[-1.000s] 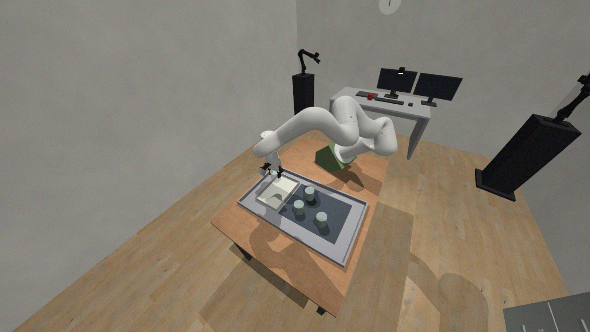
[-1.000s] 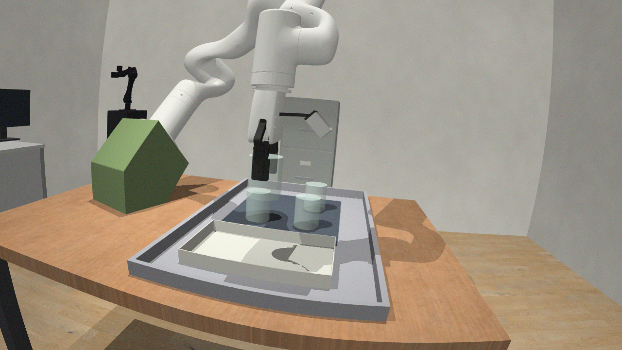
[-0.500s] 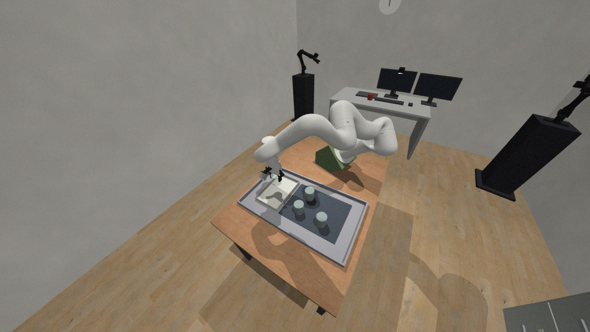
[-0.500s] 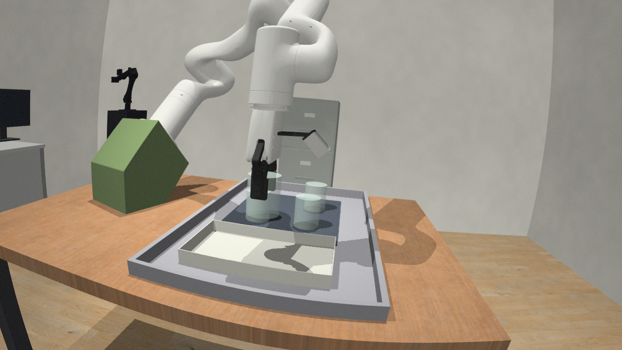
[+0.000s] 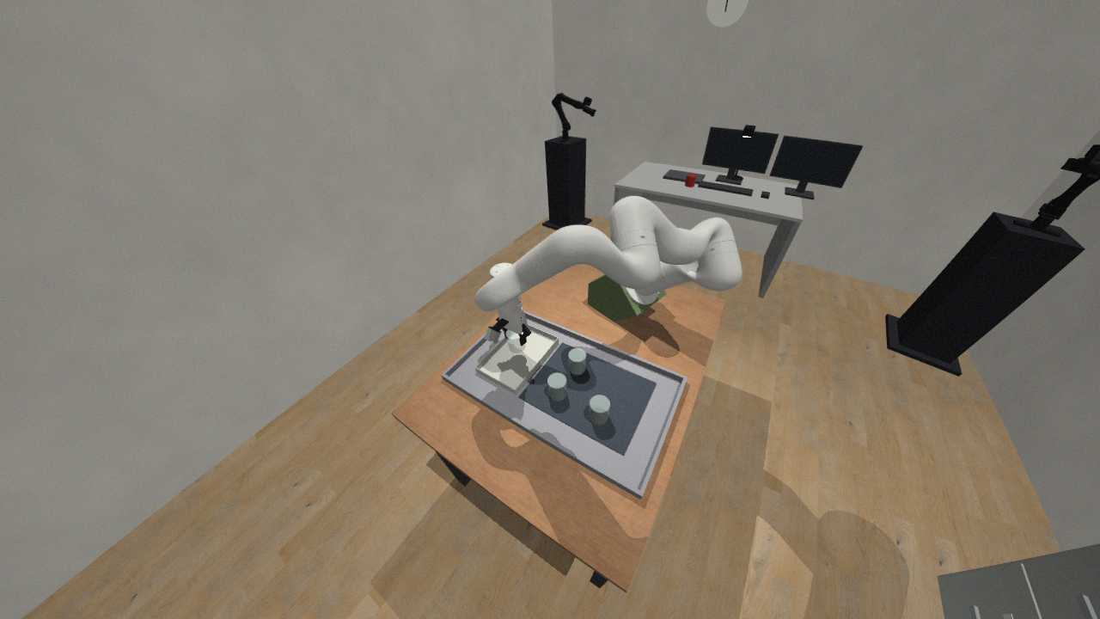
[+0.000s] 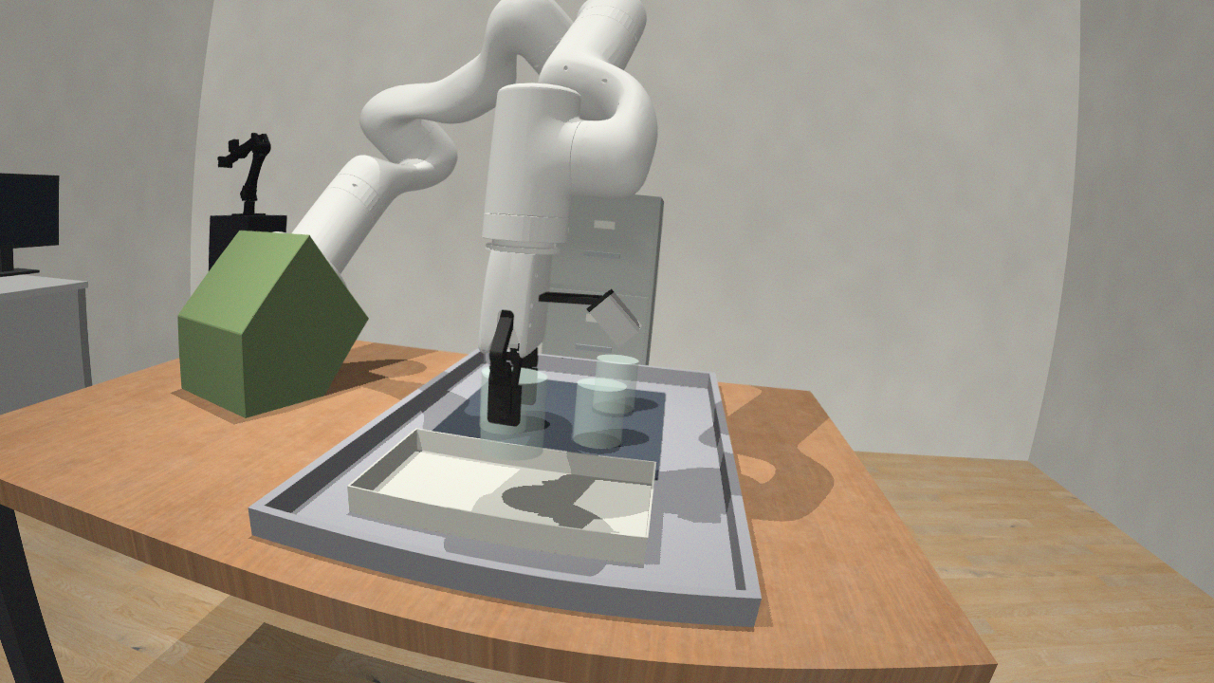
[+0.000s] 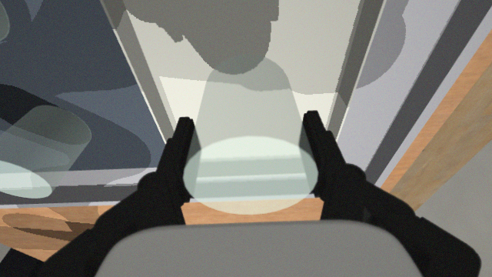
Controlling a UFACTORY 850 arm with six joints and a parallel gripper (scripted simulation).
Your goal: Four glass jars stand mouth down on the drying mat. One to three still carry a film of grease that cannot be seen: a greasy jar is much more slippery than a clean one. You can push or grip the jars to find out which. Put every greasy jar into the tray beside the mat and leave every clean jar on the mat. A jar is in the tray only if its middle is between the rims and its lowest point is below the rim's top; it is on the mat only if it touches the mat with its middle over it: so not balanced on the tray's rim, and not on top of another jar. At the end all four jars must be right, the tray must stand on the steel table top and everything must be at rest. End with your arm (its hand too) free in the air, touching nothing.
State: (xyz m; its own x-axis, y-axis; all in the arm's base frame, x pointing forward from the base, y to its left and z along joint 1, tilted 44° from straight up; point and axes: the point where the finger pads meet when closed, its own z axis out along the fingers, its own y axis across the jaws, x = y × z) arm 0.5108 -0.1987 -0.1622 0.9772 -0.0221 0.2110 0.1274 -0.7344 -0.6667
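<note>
My hand is 110 mm above the cream tray. The rest, counted from my hand: dark drying mat: 320 mm to the left, 110 mm below, 40 mm behind; grey rimmed steel top: 210 mm to the left, 120 mm below, 10 mm behind.
</note>
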